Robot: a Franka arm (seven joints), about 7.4 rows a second.
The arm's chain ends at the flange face. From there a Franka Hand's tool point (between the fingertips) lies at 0.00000 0.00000 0.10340 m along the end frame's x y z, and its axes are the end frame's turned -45 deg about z.
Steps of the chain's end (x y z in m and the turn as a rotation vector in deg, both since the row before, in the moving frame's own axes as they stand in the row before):
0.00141, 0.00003, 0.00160, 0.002, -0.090, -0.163
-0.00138, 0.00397, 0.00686, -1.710, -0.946, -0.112
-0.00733, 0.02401, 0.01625, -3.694, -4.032, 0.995
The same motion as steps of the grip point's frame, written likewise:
0.00086, 0.00090, 0.00160, 0.065, -0.062, -0.163
-0.00717, 0.00281, 0.00680, -0.540, -1.878, -0.112
-0.03200, 0.01128, 0.01578, 0.239, -5.463, 0.995

